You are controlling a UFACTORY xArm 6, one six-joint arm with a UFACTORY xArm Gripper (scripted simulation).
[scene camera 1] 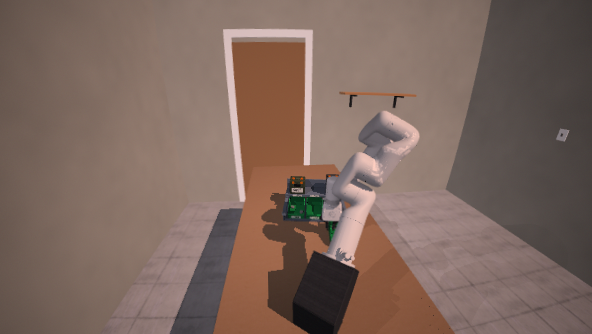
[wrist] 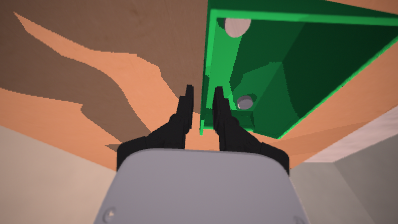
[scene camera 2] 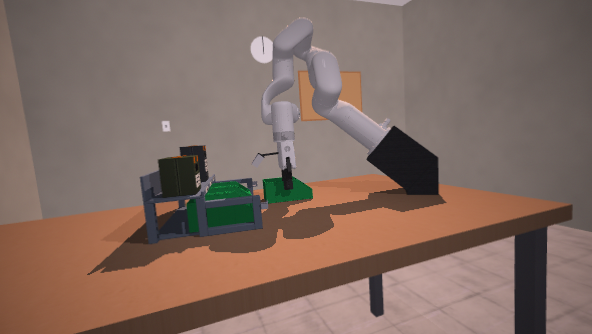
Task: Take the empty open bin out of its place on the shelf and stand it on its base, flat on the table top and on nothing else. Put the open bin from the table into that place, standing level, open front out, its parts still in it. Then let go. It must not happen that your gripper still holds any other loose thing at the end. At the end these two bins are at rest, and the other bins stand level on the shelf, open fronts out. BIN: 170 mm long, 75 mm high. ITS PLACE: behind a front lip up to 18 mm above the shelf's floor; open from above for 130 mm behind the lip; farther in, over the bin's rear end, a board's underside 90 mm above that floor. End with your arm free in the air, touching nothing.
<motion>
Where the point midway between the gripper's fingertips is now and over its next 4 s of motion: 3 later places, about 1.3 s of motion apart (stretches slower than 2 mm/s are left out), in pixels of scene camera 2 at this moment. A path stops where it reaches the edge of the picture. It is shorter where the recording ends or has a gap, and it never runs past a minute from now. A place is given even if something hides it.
My gripper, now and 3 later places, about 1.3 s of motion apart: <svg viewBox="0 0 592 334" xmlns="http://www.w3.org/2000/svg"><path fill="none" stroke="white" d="M287 188L286 176L285 162L271 161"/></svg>
</motion>
